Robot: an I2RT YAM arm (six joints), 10 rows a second.
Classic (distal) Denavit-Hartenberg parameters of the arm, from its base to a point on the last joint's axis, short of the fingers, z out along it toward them. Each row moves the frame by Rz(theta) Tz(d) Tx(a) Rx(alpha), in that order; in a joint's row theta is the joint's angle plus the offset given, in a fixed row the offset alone. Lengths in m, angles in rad.
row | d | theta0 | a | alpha
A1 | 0.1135 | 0 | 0.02 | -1.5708
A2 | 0 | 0 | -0.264 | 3.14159
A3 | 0 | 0.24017 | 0.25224 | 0
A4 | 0 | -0.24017 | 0.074 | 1.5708
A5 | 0 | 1.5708 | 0 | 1.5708
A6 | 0.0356 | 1.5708 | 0 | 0
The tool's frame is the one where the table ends.
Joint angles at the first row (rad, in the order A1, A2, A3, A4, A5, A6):
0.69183 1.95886 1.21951 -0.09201 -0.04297 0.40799
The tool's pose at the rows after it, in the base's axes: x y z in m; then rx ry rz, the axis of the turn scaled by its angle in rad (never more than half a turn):
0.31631 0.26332 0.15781 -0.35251 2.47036 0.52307
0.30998 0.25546 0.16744 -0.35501 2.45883 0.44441
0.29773 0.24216 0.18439 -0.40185 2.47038 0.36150
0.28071 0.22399 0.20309 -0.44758 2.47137 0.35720
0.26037 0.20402 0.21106 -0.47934 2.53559 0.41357
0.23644 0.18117 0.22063 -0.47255 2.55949 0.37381
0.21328 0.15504 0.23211 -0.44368 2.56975 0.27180
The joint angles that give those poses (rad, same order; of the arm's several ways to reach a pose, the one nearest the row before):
0.69183 1.94671 1.21648 -0.12255 -0.02772 0.41875
0.69182 1.89772 1.19356 -0.15788 0.02879 0.39438
0.68879 1.81496 1.16900 -0.25275 0.06434 0.34380
0.67806 1.70151 1.11386 -0.31886 0.04622 0.30378
0.66122 1.59878 1.04941 -0.40765 -0.03177 0.29761
0.65196 1.47003 0.97279 -0.48903 -0.01549 0.29147
0.63517 1.33200 0.91289 -0.59483 0.04894 0.27924

